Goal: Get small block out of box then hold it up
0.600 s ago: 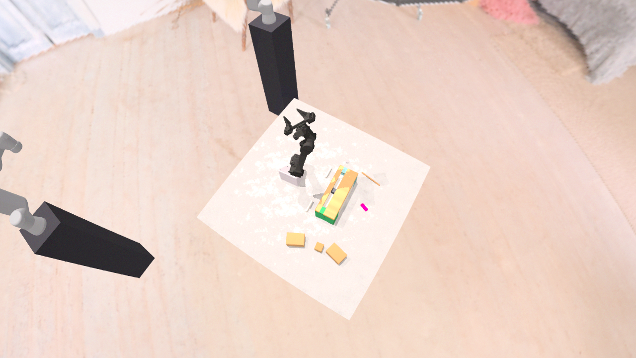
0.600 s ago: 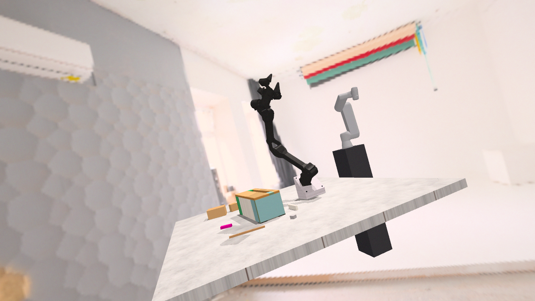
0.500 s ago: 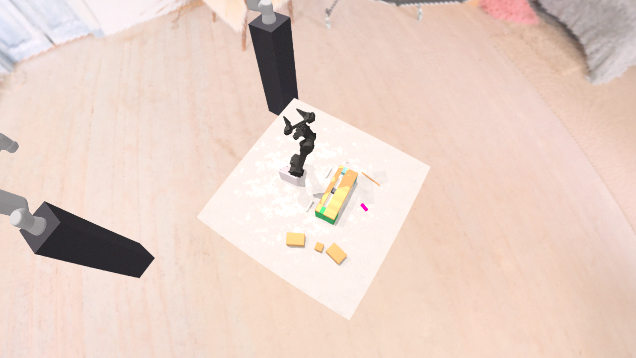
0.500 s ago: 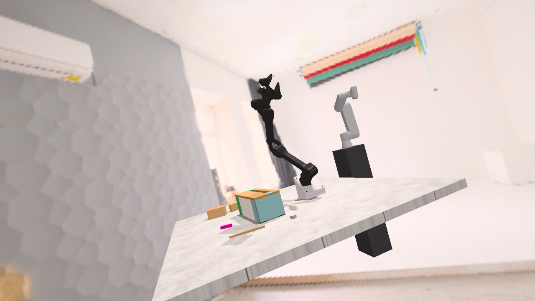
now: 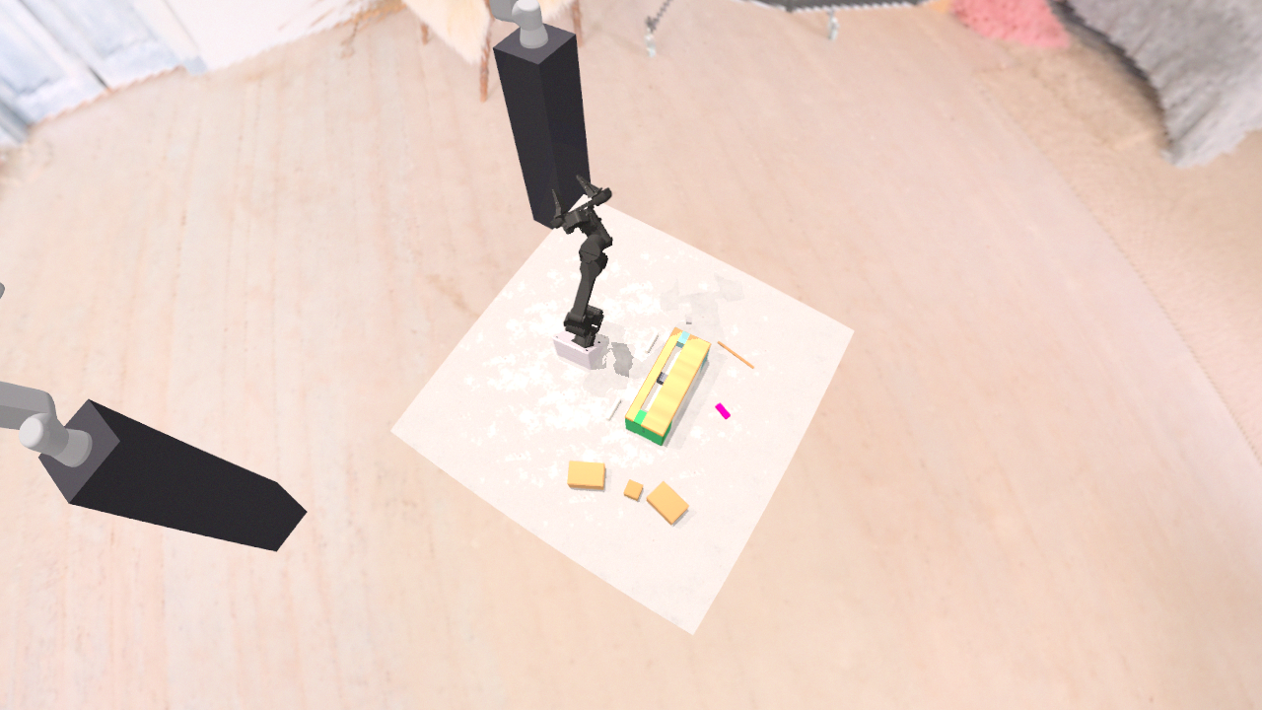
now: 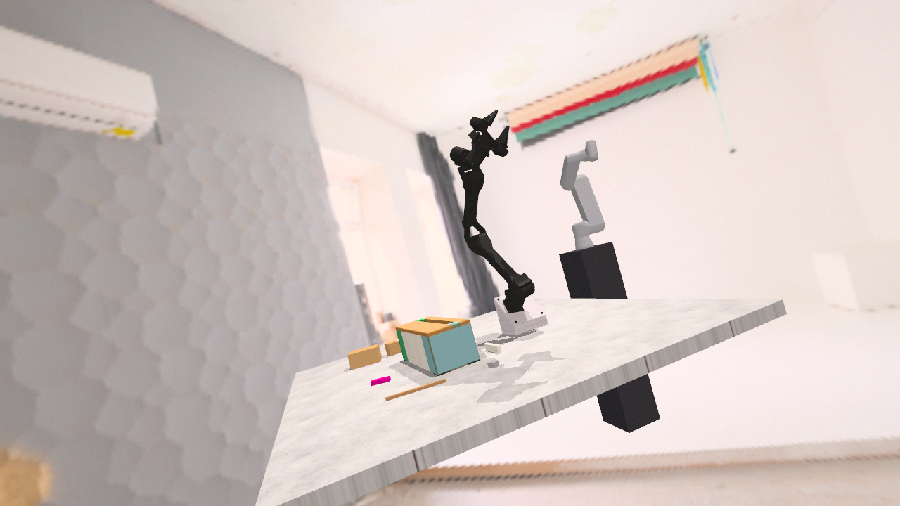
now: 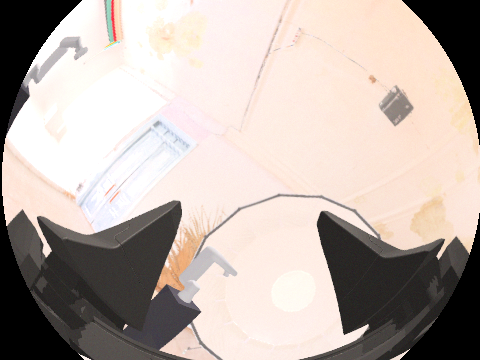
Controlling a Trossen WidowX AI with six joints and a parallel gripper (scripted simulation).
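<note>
Right now my gripper tip is 71 cm above the long box, 39 cm short of it and 10 cm to the left of it. The rest, counted from my gripper tip: thin orange stick 76 cm below, 57 cm ahead, 17 cm to the left.
</note>
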